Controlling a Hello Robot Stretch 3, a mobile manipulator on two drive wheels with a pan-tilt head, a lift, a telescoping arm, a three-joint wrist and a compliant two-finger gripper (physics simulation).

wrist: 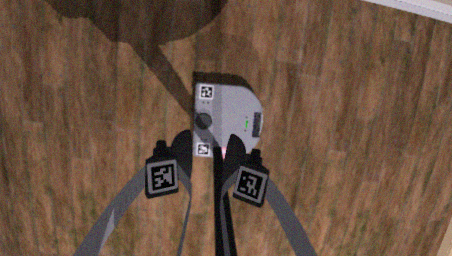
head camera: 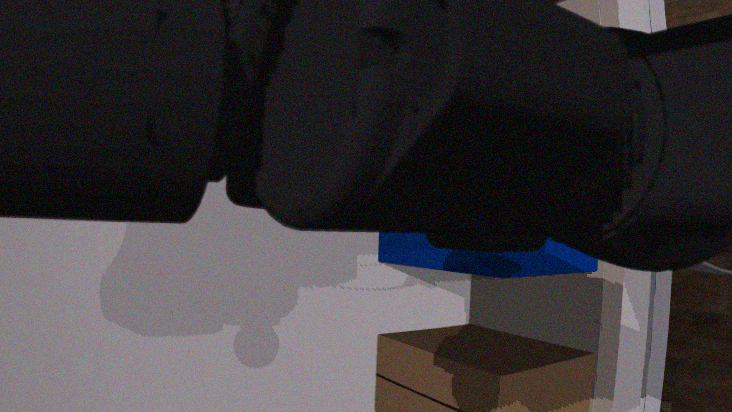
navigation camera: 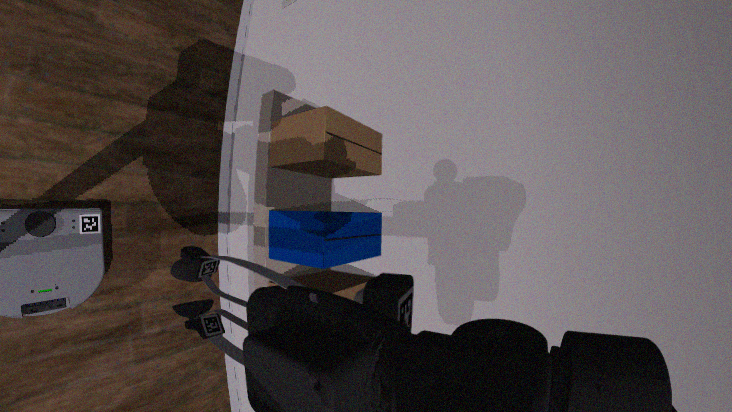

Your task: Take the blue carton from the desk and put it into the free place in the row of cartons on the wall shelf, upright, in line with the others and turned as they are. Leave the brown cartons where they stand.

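Places are measured from the robot's base along level axes (x ahead, y left, z up), in centimetres.
Pixels of known places: gripper, fingertip midpoint: (wrist: pixel 208 149) (navigation camera: pixel 184 283); robot's base at its link origin: (wrist: pixel 205 115) (navigation camera: pixel 41 222).
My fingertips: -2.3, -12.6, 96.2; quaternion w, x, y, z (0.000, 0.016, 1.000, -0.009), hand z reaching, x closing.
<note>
Ahead of a thing's pixels: the offset from my fingertips to its top centre, as dx, dy, dz. Level surfaces: height alone.
The blue carton @[+0.2, -46.0, -9.5] (head camera: pixel 404 248) (navigation camera: pixel 299 245) stands in the row on the wall shelf (navigation camera: pixel 262 179), between brown cartons. Its ends look level with theirs and its black line runs the same way. The arm covers much of it in the head view. A brown carton @[+22.7, -46.3, -9.5] (head camera: pixel 425 360) (navigation camera: pixel 302 140) stands on one side with a gap between; another brown carton @[-17.8, -44.9, -9.5] (navigation camera: pixel 330 280) shows on the other side, partly hidden by the wrist. My gripper (navigation camera: pixel 193 285) (wrist: pixel 208 149) is partly open, with nothing between its fingers, apart from the blue carton. Its fingertips do not show in the head view.
The white wall (head camera: pixel 179 378) (navigation camera: pixel 589 102) lies behind the shelf and carries shadows of the robot. The robot's grey base (navigation camera: pixel 56 255) (wrist: pixel 230 110) stands on the wooden floor @[dz -96.2] (navigation camera: pixel 76 102) (wrist: pixel 340 125). A white skirting edge crosses the wrist view's upper right corner.
</note>
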